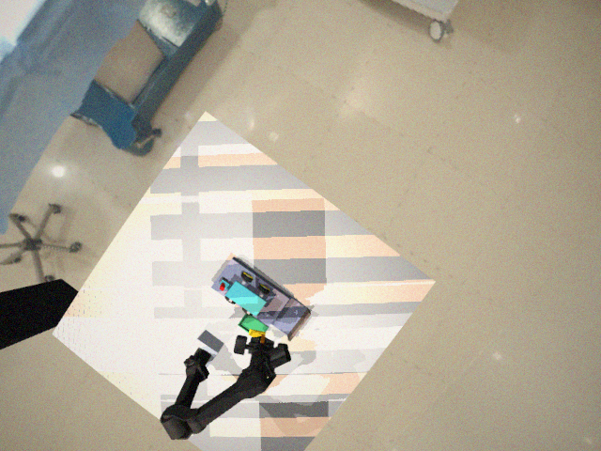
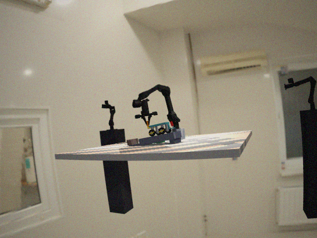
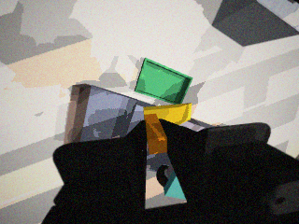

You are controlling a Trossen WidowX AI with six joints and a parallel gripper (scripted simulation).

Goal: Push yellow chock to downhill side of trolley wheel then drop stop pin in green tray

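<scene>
Now: the red-headed stop pin 250 mm to the left of my gripper tip, 80 mm ahead of it and 30 mm below it. Round my gripper tip: yellow chock: 20 mm to the left, 10 mm below, 10 mm behind; green tray: 160 mm below, 50 mm to the left, 40 mm behind; trolley: 140 mm to the left, 90 mm ahead, 40 mm below.
</scene>
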